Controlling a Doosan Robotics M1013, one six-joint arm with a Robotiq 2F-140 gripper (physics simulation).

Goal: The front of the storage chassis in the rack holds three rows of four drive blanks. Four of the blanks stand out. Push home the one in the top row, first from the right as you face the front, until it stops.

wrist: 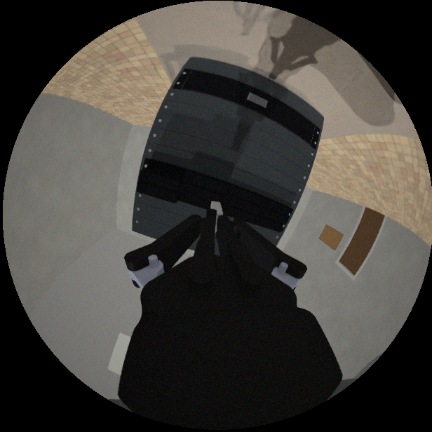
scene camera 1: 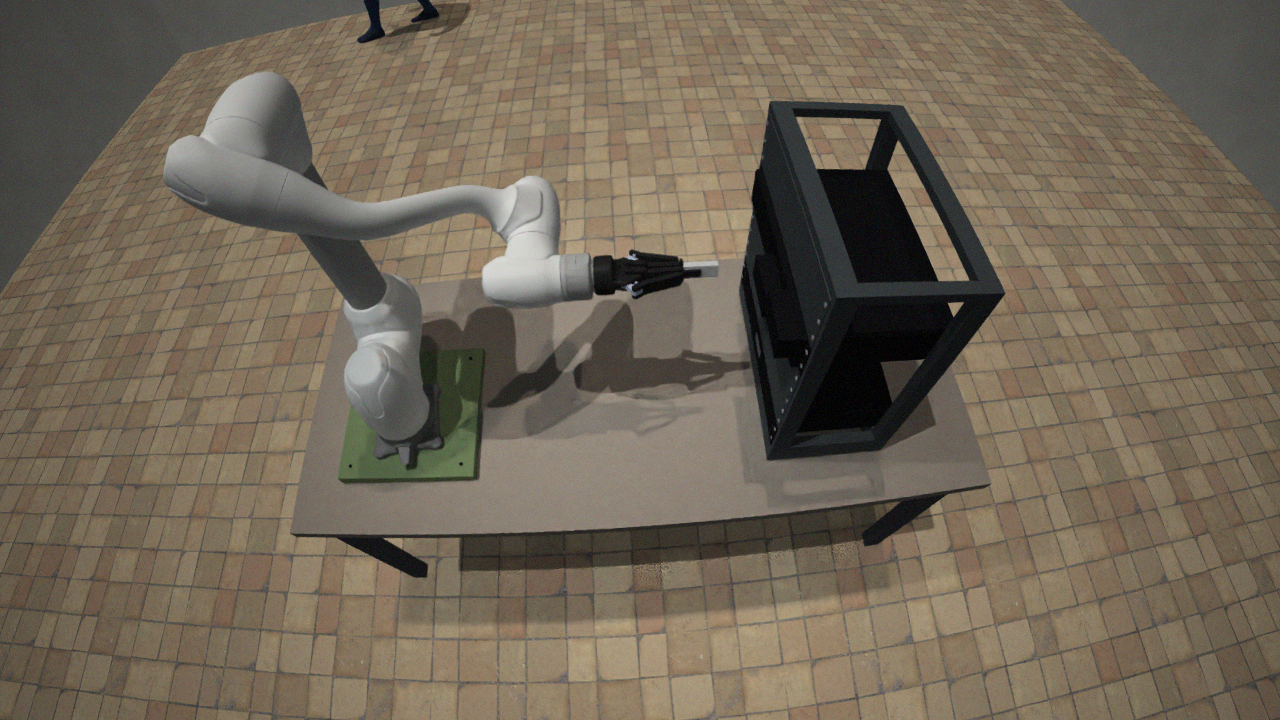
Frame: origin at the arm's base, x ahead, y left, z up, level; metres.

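Seen in the pictures: gripper, fingertip midpoint: [scene camera 1: 717, 268]; arm's base, link origin: [scene camera 1: 408, 422].
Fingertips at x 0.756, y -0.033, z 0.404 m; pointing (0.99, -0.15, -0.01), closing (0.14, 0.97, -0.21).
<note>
Offsets run from my fingertips to a thing's top centre. "spot": to the spot under its first point. Level surfaces: height alone.
The storage chassis @[spot: dx +0.069, dy -0.142, dz +0.038 m] [scene camera 1: 780, 308] [wrist: 250, 202] is a black unit across the front of the dark rack @[spot: dx +0.231, dy -0.259, dz +0.195 m] [scene camera 1: 921, 289] [wrist: 295, 105]. Darker blocks stand out from its front, but single blanks, their rows and the top right one cannot be told apart in the dark. My gripper [scene camera 1: 684, 269] [wrist: 214, 208] is shut, with nothing gripped between its fingers. A pale rectangular tip [scene camera 1: 703, 268] [wrist: 216, 205] reaches forward beyond the fingers. In the scene view it points at the rack front with a gap between them. In the wrist view it overlaps the chassis's edge.
The rack stands on the right part of the table @[dz -0.433 m] [scene camera 1: 617, 483]. The arm's base is on a green plate [scene camera 1: 460, 420] at the left. A black panel with a grey label [wrist: 257, 100] crosses the rack front near the table. A person's legs [scene camera 1: 374, 19] show far behind.
</note>
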